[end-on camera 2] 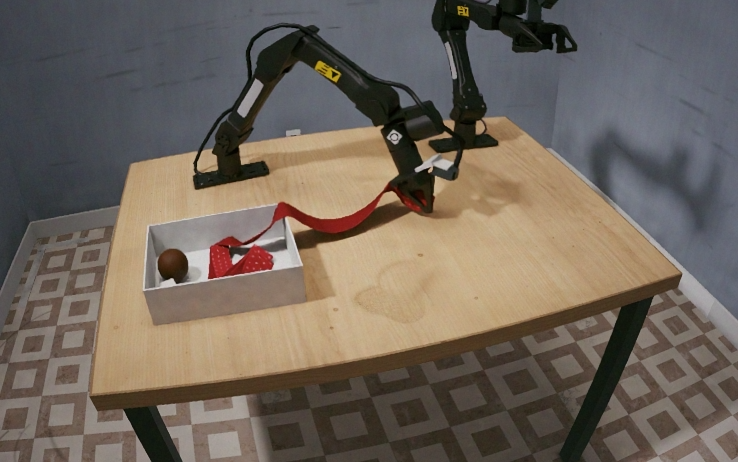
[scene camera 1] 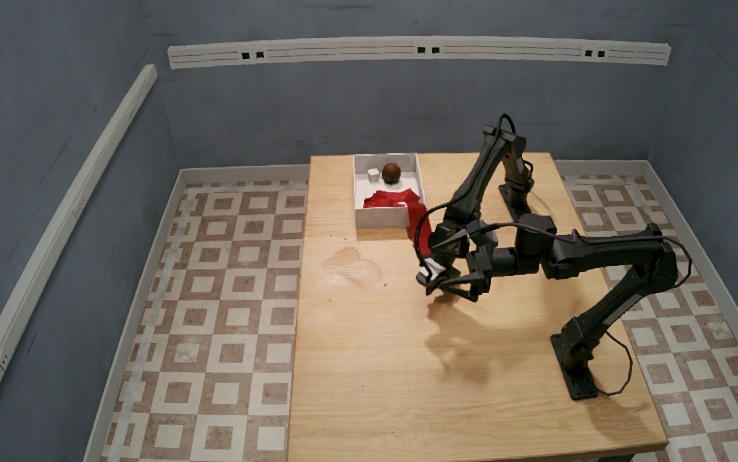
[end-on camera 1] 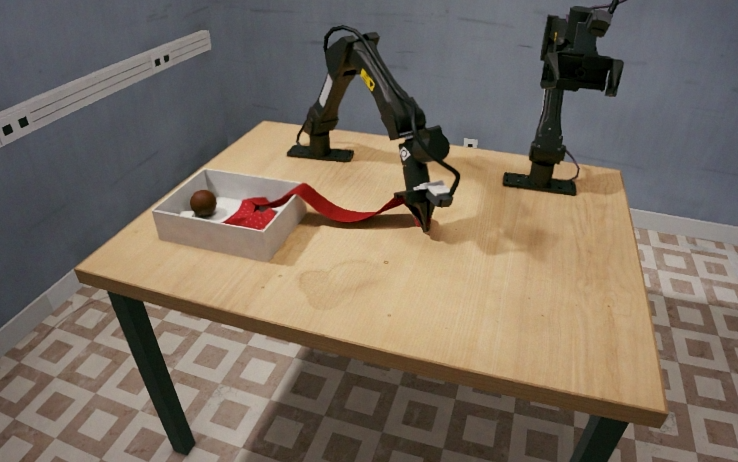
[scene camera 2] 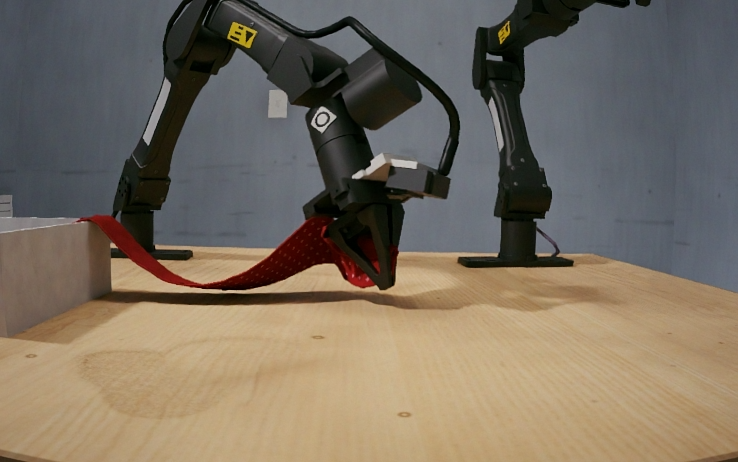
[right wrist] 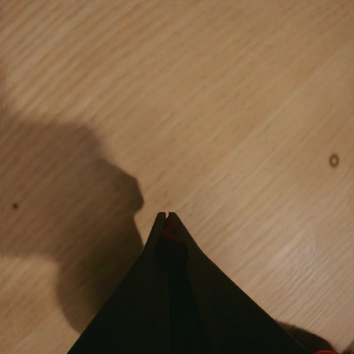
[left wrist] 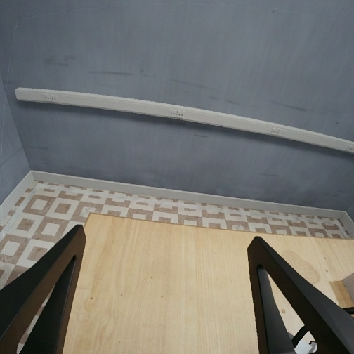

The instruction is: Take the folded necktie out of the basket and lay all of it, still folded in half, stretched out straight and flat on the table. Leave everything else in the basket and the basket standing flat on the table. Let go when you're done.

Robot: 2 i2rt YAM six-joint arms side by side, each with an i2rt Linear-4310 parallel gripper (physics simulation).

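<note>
The red dotted necktie [scene camera 1: 419, 226] [scene camera 2: 239, 277] [end-on camera 1: 343, 212] [end-on camera 2: 332, 223] runs from a crumpled part in the white basket [scene camera 1: 381, 219] [scene camera 2: 54, 272] [end-on camera 1: 206, 239] [end-on camera 2: 228, 299], over its rim, sags close above the table and rises to my right gripper. My right gripper [scene camera 2: 385, 286] [end-on camera 1: 425, 228] [end-on camera 2: 427, 209] [right wrist: 165, 220] is shut on the necktie's end, low above the table, fingers pointing down. My left gripper [end-on camera 1: 582, 89] [end-on camera 2: 550, 46] [left wrist: 171, 237] is open and empty, high above the table. The basket stands flat.
A brown ball [scene camera 1: 391, 173] [end-on camera 1: 203, 203] [end-on camera 2: 172, 265] and a small white cube [scene camera 1: 373, 174] [end-on camera 2: 167, 282] sit in the basket, beside the crumpled necktie. In scene camera 1, the left arm's gripper overlaps the right arm's. The wooden table [scene camera 1: 354, 354] [end-on camera 1: 490, 305] carries both arm bases.
</note>
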